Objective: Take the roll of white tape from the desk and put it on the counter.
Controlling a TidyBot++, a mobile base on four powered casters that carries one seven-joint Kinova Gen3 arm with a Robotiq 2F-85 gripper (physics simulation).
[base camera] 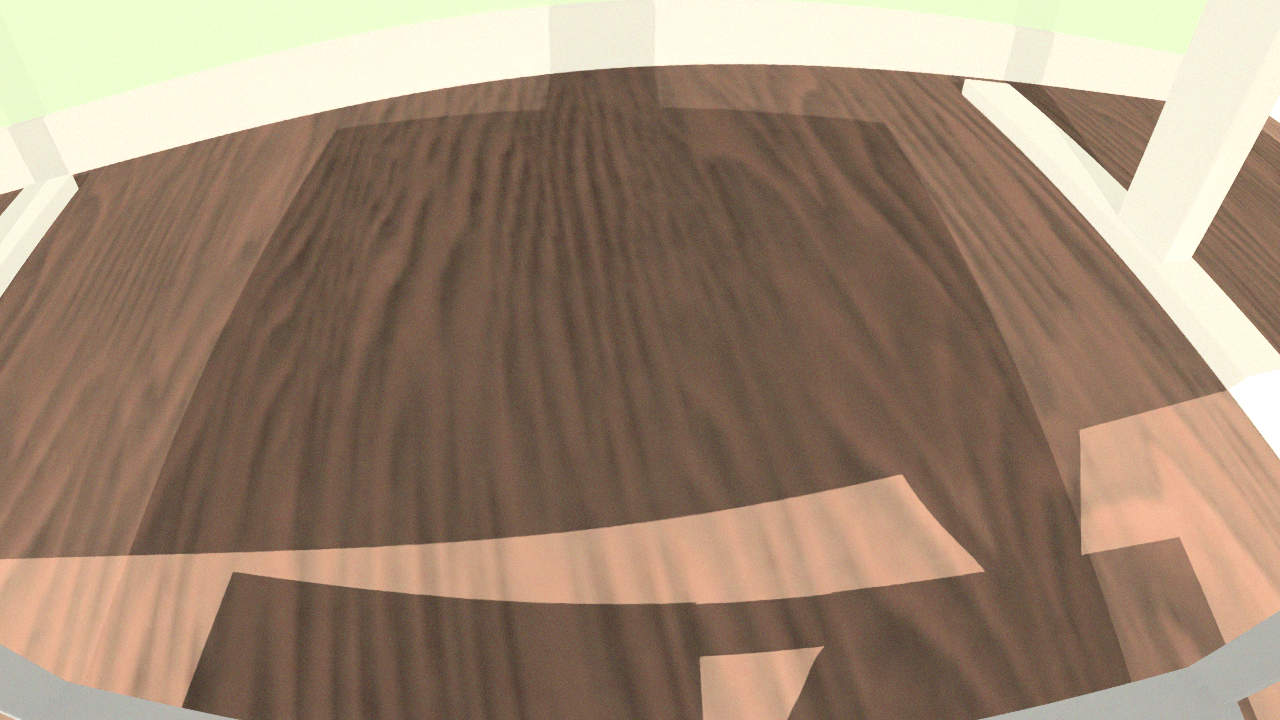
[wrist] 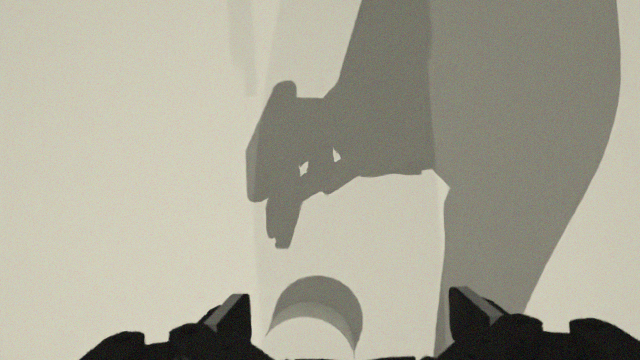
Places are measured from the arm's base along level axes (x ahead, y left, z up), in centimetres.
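Pixels of known places: gripper, fingertip midpoint: (wrist: 349, 313).
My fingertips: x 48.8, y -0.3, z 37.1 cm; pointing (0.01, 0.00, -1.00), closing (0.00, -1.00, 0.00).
Observation:
Behind a point stands the place of what it marks.
The roll of white tape (wrist: 307, 332) @(x 47.1, y 1.8, z 34.7 cm) shows in part at the bottom of the wrist view, left of centre between the fingers. Its white top almost blends into the pale desk top (wrist: 125, 175) @(x 55.6, y 12.6, z 32.3 cm), and a dark curved shadow lies along its far side. Its near part is cut off by the view's lower edge. My gripper (wrist: 349, 313) @(x 48.8, y -0.3, z 37.1 cm) is open, with its black fingers wide apart on either side of the roll and touching nothing that I can see. The roll, the gripper and the counter do not show in the base camera view.
Shadows of the arm and gripper fall across the desk top. In the base camera view, a brown wood floor (base camera: 581, 358) @(x 43.4, y 2.7, z -39.6 cm) carries large shadows. A pale upright post (base camera: 1186, 134) @(x 57.4, y -51.5, z -24.8 cm) and a low pale rail (base camera: 1083, 170) stand at the right. A pale baseboard (base camera: 805, 35) @(x 94.6, y -22.6, z -35.2 cm) runs along the green wall.

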